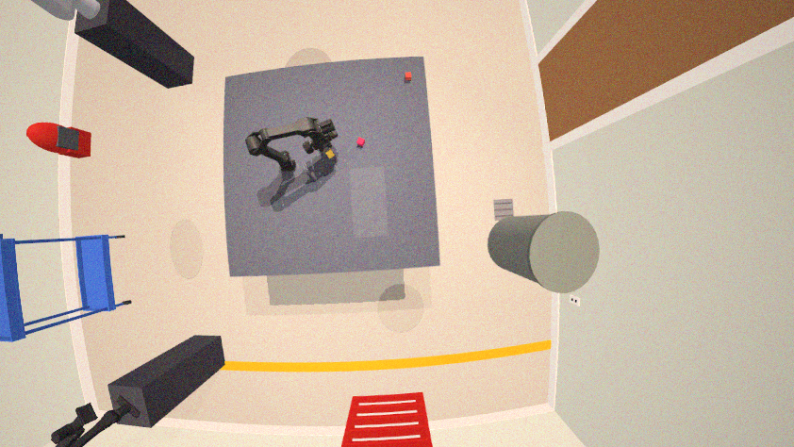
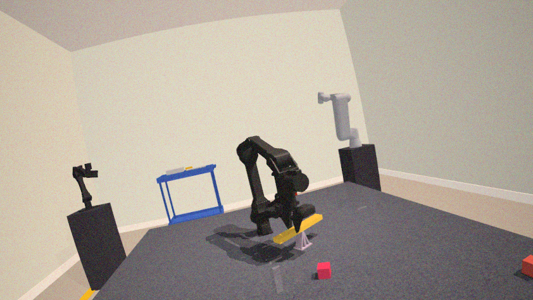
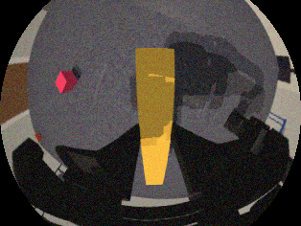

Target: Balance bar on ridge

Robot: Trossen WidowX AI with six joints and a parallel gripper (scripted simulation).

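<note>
Right now my gripper tip is 20 mm to the right of the bar and 10 mm past it. Also, from my gripper tip: pink cube (200 mm ahead, 50 mm below, 20 mm to the left).
</note>
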